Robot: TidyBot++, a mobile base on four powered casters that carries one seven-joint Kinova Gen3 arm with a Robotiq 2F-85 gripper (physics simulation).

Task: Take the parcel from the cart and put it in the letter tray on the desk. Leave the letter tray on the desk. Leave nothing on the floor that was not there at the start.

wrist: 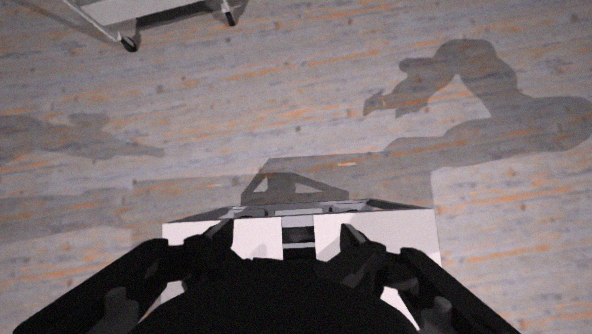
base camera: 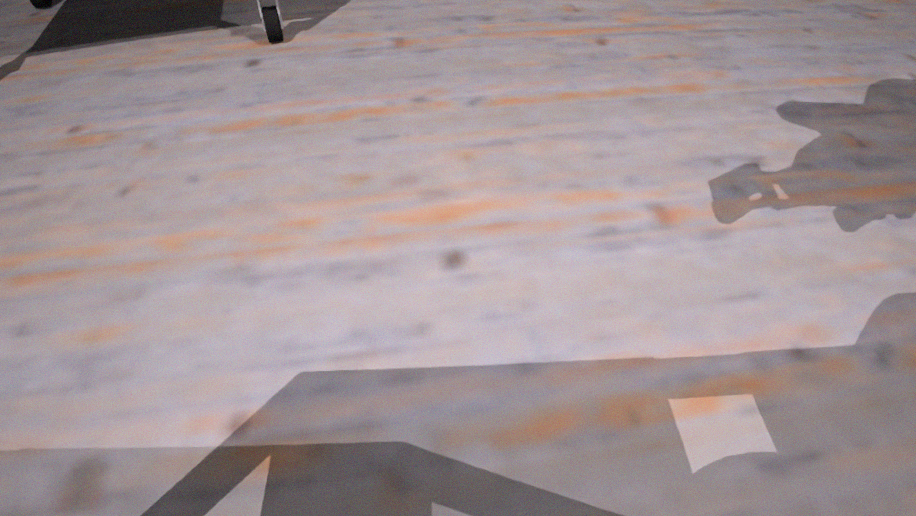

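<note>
Part of a wheeled cart with a pale lower panel, thin legs and black casters shows at the top left of the wrist view. In the base camera view one dark caster of the cart shows at the top, left of centre. The cart's top is out of frame. My gripper is open over the robot's own white base, with its black fingers well apart and no object between them. It is well apart from the cart. The parcel, the desk and the letter tray do not show in either view.
The robot's white base lies below the fingers in the wrist view. Wood-patterned floor stretches between the base and the cart. Shadows of the arm and base fall on it, and a dark shadow lies by the cart.
</note>
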